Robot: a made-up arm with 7 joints. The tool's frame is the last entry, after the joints. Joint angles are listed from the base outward.
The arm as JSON. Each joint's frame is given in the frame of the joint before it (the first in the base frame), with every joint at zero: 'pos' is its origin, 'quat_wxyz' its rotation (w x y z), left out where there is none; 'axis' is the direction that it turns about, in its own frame. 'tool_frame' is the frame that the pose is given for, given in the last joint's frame.
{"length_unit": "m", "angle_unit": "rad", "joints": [
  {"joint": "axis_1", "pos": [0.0, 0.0, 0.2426], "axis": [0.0, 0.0, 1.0]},
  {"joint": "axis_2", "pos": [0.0, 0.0, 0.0], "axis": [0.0, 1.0, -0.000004]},
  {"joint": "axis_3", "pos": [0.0, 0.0, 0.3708], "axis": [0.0, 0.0, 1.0]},
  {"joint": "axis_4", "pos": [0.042, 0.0, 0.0], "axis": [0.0, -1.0, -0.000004]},
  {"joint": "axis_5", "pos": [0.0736, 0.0, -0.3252], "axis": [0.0, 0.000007, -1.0]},
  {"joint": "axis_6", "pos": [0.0, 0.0, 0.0], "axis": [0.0, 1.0, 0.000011]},
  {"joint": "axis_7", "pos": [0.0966, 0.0, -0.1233], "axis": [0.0, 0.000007, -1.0]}
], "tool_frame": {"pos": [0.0, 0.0, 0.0], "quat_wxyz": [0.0, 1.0, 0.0, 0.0]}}
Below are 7 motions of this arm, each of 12 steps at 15 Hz.
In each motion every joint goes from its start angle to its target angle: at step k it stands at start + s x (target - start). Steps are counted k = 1, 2, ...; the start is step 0. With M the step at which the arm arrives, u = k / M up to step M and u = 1 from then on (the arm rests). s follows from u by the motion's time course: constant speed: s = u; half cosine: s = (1 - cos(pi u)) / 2; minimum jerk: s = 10 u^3 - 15 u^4 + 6 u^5.
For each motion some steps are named. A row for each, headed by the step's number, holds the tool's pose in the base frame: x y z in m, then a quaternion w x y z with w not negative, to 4 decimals.
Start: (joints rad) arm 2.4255 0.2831 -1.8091 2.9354 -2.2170 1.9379 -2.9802
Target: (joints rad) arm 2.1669 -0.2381 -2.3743 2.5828 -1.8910 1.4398 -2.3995
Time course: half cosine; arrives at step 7
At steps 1, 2, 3, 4, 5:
1: -0.1107 0.0151 1.0165 0.5189 0.5820 0.4328 -0.4524
2: -0.0535 -0.0081 1.0329 0.5061 0.5837 0.4067 -0.4876
3: 0.0316 -0.0554 1.0446 0.4871 0.5776 0.3791 -0.5342
4: 0.1241 -0.1269 1.0382 0.4654 0.5634 0.3635 -0.5778
5: 0.1997 -0.2063 1.0127 0.4450 0.5484 0.3628 -0.6080

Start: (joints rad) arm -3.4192 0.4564 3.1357 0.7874 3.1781 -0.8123 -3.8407
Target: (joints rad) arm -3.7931 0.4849 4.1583 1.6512 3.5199 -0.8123 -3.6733
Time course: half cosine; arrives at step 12
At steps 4, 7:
4: 0.2086 0.0141 0.4710 0.1211 0.9201 0.2315 0.2918
7: 0.2356 0.1449 0.5530 0.1167 0.8427 0.3144 0.4212

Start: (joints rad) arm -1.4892 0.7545 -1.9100 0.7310 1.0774 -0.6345 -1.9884
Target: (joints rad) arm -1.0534 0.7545 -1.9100 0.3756 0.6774 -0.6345 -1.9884
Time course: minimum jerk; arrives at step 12
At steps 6, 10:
6: -0.3260 -0.0268 0.5117 0.1847 0.3968 -0.5362 -0.7218
10: -0.3064 -0.0743 0.4609 0.1712 0.5337 -0.4677 -0.6834

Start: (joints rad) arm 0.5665 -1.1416 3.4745 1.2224 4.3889 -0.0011 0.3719
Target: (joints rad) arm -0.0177 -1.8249 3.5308 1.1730 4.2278 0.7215 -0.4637
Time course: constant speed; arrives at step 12
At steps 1, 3, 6, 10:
1: -0.2236 -0.4030 -0.0633 0.0853 0.8922 -0.4320 0.1005
3: -0.2302 -0.3568 -0.1186 0.0407 0.9085 -0.4092 0.0738
6: -0.2181 -0.2883 -0.1902 0.0290 -0.9297 0.3628 -0.0571
10: -0.1669 -0.2127 -0.2618 0.1117 -0.9502 0.2811 -0.0753

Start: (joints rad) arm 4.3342 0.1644 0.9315 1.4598 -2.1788 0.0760 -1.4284
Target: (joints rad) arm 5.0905 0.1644 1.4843 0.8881 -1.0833 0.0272 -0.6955
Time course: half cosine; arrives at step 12
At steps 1, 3, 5, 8, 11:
1: 0.3125 -0.4268 0.5406 0.4987 0.2740 0.7182 -0.4005
3: 0.3809 -0.3579 0.5241 0.5452 0.3044 0.7315 -0.2737
5: 0.4624 -0.2172 0.4977 0.5563 0.3563 0.7489 -0.0527
8: 0.4873 0.0377 0.4547 0.4047 0.4418 0.7618 0.2464
11: 0.4387 0.1763 0.4264 0.2470 0.4931 0.7597 0.3445

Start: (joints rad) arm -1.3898 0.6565 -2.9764 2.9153 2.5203 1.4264 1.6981
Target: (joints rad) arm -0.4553 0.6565 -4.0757 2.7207 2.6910 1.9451 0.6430
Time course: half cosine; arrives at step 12
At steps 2, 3, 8, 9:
2: 0.0660 -0.5246 0.8888 0.1307 -0.0638 -0.7911 0.5941
3: 0.0998 -0.5123 0.8911 0.1655 -0.0170 -0.7939 0.5848
8: 0.3205 -0.3352 0.9051 0.4054 0.3004 -0.7095 0.4919
9: 0.3482 -0.2923 0.9055 0.4415 0.3436 -0.6809 0.4727

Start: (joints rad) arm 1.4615 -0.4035 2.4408 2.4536 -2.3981 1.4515 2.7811
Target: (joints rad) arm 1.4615 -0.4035 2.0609 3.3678 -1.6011 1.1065 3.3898
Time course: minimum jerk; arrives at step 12
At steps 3, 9, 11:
3: -0.2115 -0.3644 0.9665 0.8576 -0.3186 0.0572 0.3996
9: 0.0259 -0.2231 1.0411 0.4735 -0.3013 0.2394 0.7923
11: 0.0640 -0.2131 1.0352 0.4120 -0.2695 0.2523 0.8330

